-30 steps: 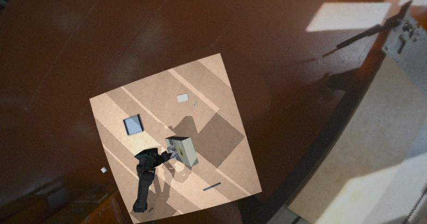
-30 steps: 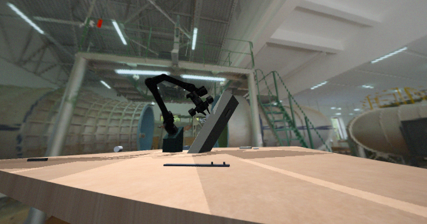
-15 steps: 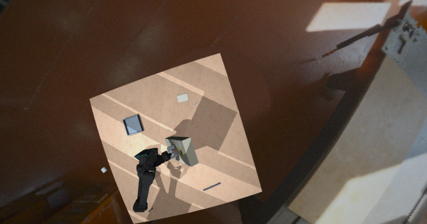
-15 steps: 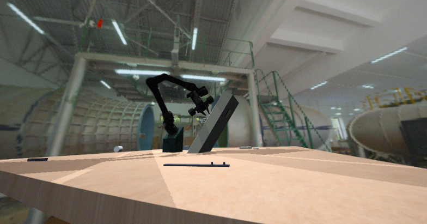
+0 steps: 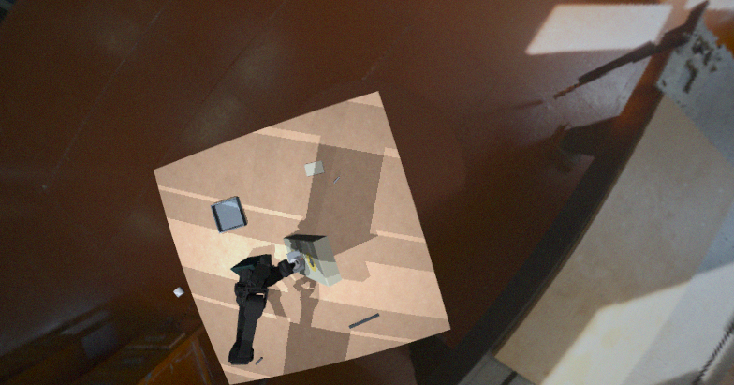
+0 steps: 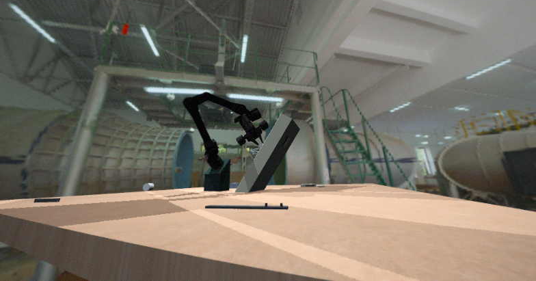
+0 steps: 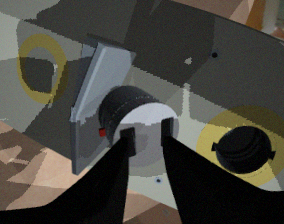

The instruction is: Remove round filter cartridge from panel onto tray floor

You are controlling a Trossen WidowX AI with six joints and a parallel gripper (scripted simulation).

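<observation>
My gripper tip is 10 mm short of the round grey filter cartridge and 20 mm above it. From my gripper tip the other things lie so: grey bracket 70 mm below; then pin 260 mm ahead, 280 mm to the left, 220 mm below; then grey service panel 50 mm ahead, 50 mm below.
</observation>
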